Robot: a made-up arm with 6 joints.
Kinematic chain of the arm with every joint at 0, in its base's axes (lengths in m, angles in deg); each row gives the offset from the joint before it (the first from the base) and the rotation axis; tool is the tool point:
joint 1: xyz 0 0 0.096 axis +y
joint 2: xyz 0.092 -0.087 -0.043 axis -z
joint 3: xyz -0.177 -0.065 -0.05 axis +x
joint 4: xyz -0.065 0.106 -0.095 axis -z
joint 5: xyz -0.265 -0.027 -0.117 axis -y
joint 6: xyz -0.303 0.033 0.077 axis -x
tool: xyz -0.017 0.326 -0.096
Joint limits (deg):
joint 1: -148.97..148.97
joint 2: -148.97..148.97
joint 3: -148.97..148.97
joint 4: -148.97..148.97
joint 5: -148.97..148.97
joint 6: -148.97..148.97
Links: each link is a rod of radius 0.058 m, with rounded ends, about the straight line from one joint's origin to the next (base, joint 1, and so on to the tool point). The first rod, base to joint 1, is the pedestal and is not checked.
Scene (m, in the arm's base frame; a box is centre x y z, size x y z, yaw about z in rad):
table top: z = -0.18
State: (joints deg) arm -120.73 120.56 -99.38 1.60 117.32 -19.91
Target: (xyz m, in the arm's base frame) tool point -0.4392 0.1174 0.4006
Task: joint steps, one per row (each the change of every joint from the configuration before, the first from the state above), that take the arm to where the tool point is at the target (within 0.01 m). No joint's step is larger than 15 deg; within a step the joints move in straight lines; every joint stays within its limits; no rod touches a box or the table.
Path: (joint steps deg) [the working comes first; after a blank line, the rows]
Joints at the target: -148.97 93.02 42.11 -9.19 148.97 15.60
Straight joint move there: clear.

1: -2.82 -2.75 14.15 -1.08 3.17 3.55
2: -2.83 -2.76 14.15 -1.08 3.16 3.55
3: -2.82 -2.75 14.15 -1.08 3.17 3.55
4: -2.83 -2.75 14.15 -1.07 3.16 3.55
5: -2.82 -2.76 14.14 -1.08 3.16 3.56
6: -2.82 -2.75 14.15 -1.08 3.17 3.55
7: -2.83 -2.76 14.15 -1.08 3.17 3.55
8: -2.82 -2.75 14.15 -1.08 3.16 3.55
9: -2.83 -2.75 14.15 -1.08 3.16 3.55
10: -2.82 -2.76 14.15 -1.08 3.17 3.55

